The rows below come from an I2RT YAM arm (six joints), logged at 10 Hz.
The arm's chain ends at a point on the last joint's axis. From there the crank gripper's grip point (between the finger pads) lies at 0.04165 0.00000 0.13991 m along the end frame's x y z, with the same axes.
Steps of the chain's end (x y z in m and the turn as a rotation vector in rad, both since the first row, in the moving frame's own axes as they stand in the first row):
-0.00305, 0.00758, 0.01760, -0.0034, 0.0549, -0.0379
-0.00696, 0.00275, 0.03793, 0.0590, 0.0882, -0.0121
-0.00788, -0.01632, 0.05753, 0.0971, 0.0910, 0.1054
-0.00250, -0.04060, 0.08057, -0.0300, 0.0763, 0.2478
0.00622, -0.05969, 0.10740, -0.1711, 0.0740, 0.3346
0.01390, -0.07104, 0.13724, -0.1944, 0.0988, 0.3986
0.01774, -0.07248, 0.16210, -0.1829, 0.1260, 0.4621
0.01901, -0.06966, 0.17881, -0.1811, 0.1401, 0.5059
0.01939, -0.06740, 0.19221, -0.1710, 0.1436, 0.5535
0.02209, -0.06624, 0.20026, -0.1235, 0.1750, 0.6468
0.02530, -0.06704, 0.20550, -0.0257, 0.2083, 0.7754
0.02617, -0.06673, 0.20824, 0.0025, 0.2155, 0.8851
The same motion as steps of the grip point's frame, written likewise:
0.00454, 0.00633, 0.01511, -0.0034, 0.0549, -0.0379
0.00514, -0.00596, 0.03346, 0.0590, 0.0882, -0.0121
0.00510, -0.02462, 0.05273, 0.0971, 0.0910, 0.1054
0.00615, -0.02498, 0.07681, -0.0300, 0.0763, 0.2478
0.00995, -0.02128, 0.10081, -0.1711, 0.0740, 0.3346
0.01847, -0.02642, 0.12841, -0.1944, 0.0988, 0.3986
0.02415, -0.02607, 0.15198, -0.1829, 0.1260, 0.4621
0.02578, -0.02128, 0.16784, -0.1811, 0.1401, 0.5059
0.02527, -0.01826, 0.18128, -0.1710, 0.1436, 0.5535
0.03035, -0.01818, 0.18884, -0.1235, 0.1750, 0.6468
0.03737, -0.02429, 0.19442, -0.0257, 0.2083, 0.7754
0.03635, -0.02260, 0.19747, 0.0025, 0.2155, 0.8851

